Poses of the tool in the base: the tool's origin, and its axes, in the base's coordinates. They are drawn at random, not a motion.
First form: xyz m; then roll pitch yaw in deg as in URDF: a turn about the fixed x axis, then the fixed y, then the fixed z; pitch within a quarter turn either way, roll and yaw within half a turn.
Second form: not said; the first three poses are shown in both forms.
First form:
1: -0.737 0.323 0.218 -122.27 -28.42 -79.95
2: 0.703 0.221 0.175 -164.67 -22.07 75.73
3: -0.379 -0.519 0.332 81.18 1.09 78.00
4: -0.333 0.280 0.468 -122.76 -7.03 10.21
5: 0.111 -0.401 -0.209 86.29 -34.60 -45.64
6: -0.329 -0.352 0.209 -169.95 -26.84 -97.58
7: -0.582 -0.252 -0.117 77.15 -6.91 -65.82
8: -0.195 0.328 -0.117 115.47 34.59 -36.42
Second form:
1: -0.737 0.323 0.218 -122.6 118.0 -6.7
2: 0.703 0.221 0.175 -146.9 153.3 111.8
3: -0.379 -0.519 0.332 88.9 81.2 -11.8
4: -0.333 0.280 0.468 -98.3 122.5 95.7
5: 0.111 -0.401 -0.209 124.7 86.9 -137.7
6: -0.329 -0.352 0.209 -161.0 151.5 -76.1
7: -0.582 -0.252 -0.117 97.1 77.2 -157.4
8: -0.195 0.328 -0.117 52.6 110.7 -141.6
